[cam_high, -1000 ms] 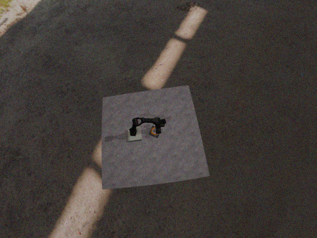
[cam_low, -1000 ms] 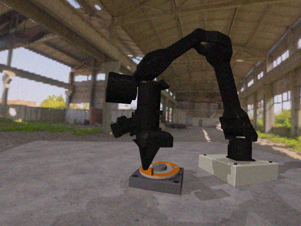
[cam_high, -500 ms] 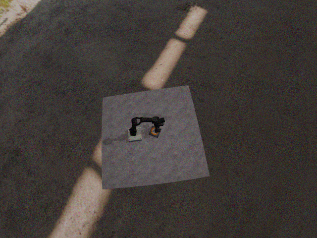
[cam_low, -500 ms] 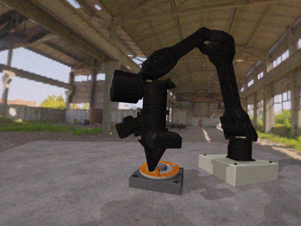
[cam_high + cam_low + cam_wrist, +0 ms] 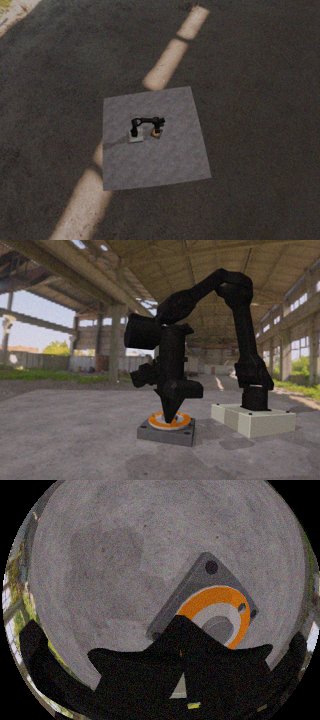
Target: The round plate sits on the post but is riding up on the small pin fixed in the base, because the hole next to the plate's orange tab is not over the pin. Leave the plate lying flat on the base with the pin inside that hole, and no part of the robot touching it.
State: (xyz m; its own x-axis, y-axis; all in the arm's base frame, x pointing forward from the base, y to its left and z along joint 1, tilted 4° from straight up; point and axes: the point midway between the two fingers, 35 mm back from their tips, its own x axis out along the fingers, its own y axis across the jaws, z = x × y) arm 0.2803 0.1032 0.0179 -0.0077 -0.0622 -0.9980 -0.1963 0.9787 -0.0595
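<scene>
Now: the round plate 30 mm to the right of my gripper tip and 10 mm behind it. Also, from my gripper tip: square base: 50 mm to the right, 20 mm below, 10 mm behind.
</scene>
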